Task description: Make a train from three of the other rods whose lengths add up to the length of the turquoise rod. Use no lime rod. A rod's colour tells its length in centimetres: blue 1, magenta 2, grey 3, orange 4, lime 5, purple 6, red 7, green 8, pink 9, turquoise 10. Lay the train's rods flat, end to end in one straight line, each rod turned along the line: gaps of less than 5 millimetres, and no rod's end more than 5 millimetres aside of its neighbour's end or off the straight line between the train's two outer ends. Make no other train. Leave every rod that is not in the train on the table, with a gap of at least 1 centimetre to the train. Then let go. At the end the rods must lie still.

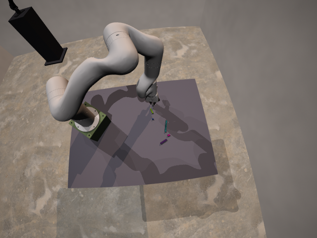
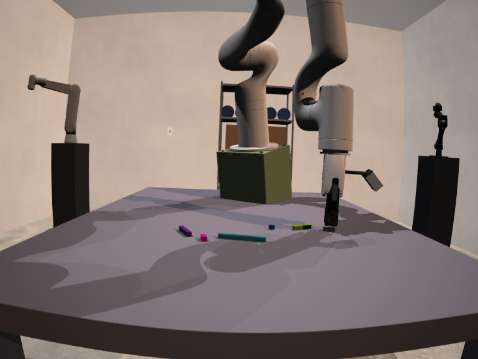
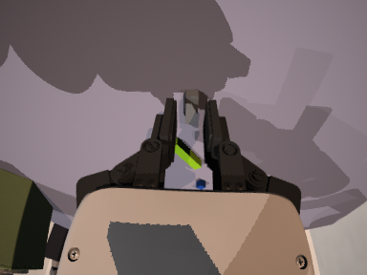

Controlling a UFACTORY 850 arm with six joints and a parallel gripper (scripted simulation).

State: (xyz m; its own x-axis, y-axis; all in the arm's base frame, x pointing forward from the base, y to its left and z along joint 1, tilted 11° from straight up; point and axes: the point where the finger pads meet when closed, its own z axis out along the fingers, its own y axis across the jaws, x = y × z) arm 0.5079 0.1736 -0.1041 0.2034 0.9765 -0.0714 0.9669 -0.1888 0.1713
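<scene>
Now: the grey rod 30 mm below my hand. Also, from my hand: blue rod: 10 mm behind, 140 mm to the right, 30 mm below; then turquoise rod: 100 mm ahead, 220 mm to the right, 30 mm below; then lime rod: 20 mm behind, 70 mm to the right, 30 mm below.
</scene>
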